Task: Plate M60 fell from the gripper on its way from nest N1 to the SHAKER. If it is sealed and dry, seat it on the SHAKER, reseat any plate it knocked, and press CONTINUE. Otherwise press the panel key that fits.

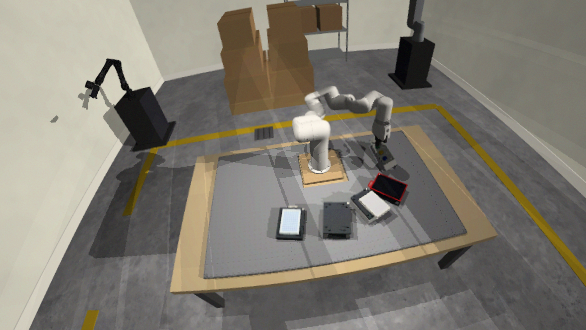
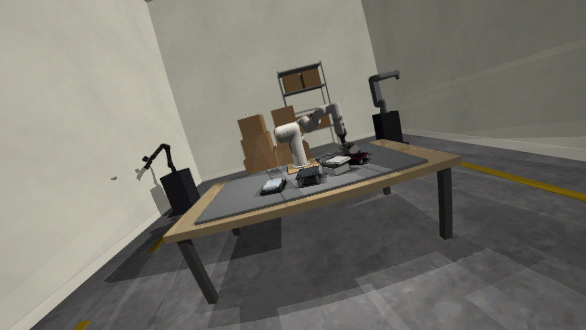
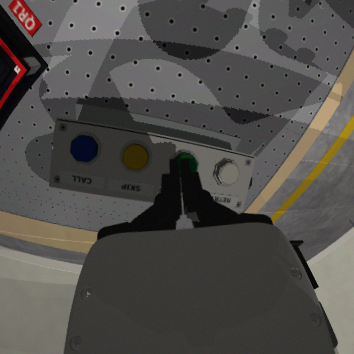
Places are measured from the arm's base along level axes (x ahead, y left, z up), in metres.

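Pixels of known places: gripper, fingertip midpoint: [image 1: 377, 145] [image 2: 343, 143] [image 3: 179, 171]; arm's base at its link origin: [image 1: 319, 165] [image 2: 301, 165].
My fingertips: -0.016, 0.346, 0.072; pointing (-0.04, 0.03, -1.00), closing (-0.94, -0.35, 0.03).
Observation:
For each thing: its top centre in the pictures, then the offset to it from my fingertips, as dx, dy, dz. "*": a spot on its surface instead.
- green button at a spot on its surface: [image 3: 189, 162] * -0.012, -0.002, -0.017
- key panel at its top centre: [image 3: 155, 190] [image 1: 383, 146] [image 2: 347, 142] +0.015, +0.028, +0.000
- blue CALL button at its top centre: [image 3: 80, 154] +0.091, +0.009, -0.009
- yellow SKIP button at its top centre: [image 3: 133, 162] +0.041, +0.007, -0.009
- white RETRY button at its top centre: [image 3: 229, 179] -0.059, +0.003, -0.009
- white plate at its top centre: [image 1: 374, 202] [image 2: 337, 158] +0.366, -0.152, -0.004
- plate with a pale blue top, top centre: [image 1: 290, 220] [image 2: 272, 182] +0.359, -0.546, -0.047
- dark unit at its top centre: [image 1: 336, 215] [image 2: 307, 169] +0.392, -0.337, -0.016
- red-rimmed black tray at its top centre: [image 1: 389, 185] [image 2: 352, 155] +0.263, -0.031, -0.038
- red QR1 tag at a spot on its surface: [image 3: 25, 17] * +0.195, -0.100, -0.082
My gripper [image 1: 378, 143] [image 2: 344, 143] [image 3: 179, 171] is shut and empty. Its fingertips are over the green button [image 3: 189, 162] of the key panel [image 1: 388, 162] [image 3: 110, 160] and cover part of it; whether they touch it is not clear. The blue CALL button [image 3: 84, 148], yellow SKIP button [image 3: 135, 157] and white RETRY button [image 3: 226, 172] also show. A white plate [image 1: 374, 204] [image 2: 337, 160] lies on a dark unit. A plate with a pale blue top [image 1: 290, 221] [image 2: 273, 185] sits in a dark holder at left. No label M60, N1 or SHAKER is readable.
A dark unit [image 1: 337, 218] [image 2: 309, 176] stands between the pale blue plate and the white plate. A red-rimmed black tray [image 1: 389, 187] [image 2: 359, 158] [image 3: 6, 75] is close to the panel, with a red QR1 tag [image 3: 25, 17] beside it. The arm's base board [image 1: 325, 177] is behind them.

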